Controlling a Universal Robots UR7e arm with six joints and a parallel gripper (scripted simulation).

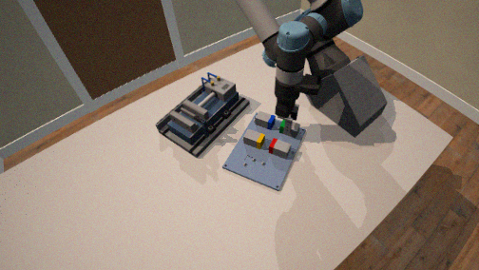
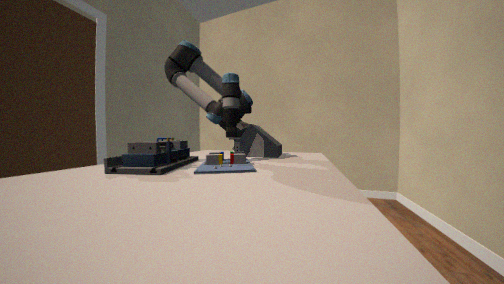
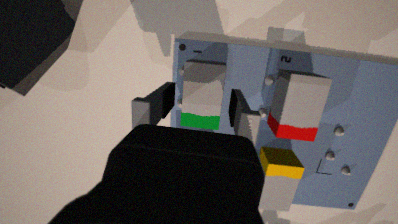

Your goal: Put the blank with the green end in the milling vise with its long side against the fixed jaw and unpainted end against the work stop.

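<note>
Right now my hand is 4 cm above the green-end blank. From my hand the other things lie so: blue-grey plate (10 cm ahead, 6 cm below, 1 cm to the right); then blue-ended blank (8 cm to the right, 4 cm below, 3 cm ahead); then red-ended blank (9 cm ahead, 4 cm below, 3 cm to the left).
</note>
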